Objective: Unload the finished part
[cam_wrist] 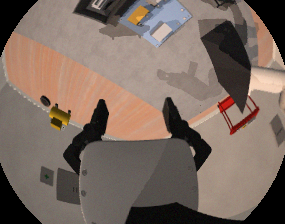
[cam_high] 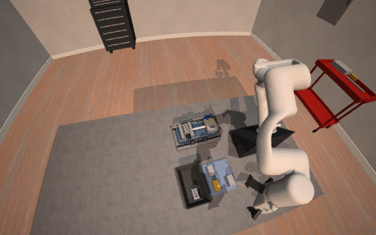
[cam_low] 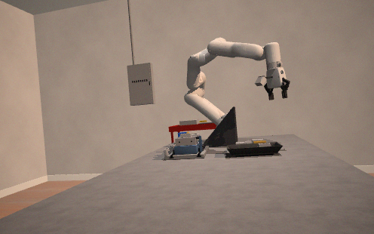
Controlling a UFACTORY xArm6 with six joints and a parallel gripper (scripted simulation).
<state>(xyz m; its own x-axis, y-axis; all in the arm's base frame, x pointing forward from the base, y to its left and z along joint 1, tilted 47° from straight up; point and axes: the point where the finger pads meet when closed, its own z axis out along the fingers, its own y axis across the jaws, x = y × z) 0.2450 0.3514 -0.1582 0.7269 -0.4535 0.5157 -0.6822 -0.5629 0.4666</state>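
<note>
Now: the blue vise 170 mm ahead of my hand, 460 mm to the right of it and 220 mm below it. From my hand the other things lie so: light blue pallet (70 mm ahead, 160 mm to the right, 260 mm below); brass block (100 mm ahead, 110 mm to the right, 240 mm below).
</note>
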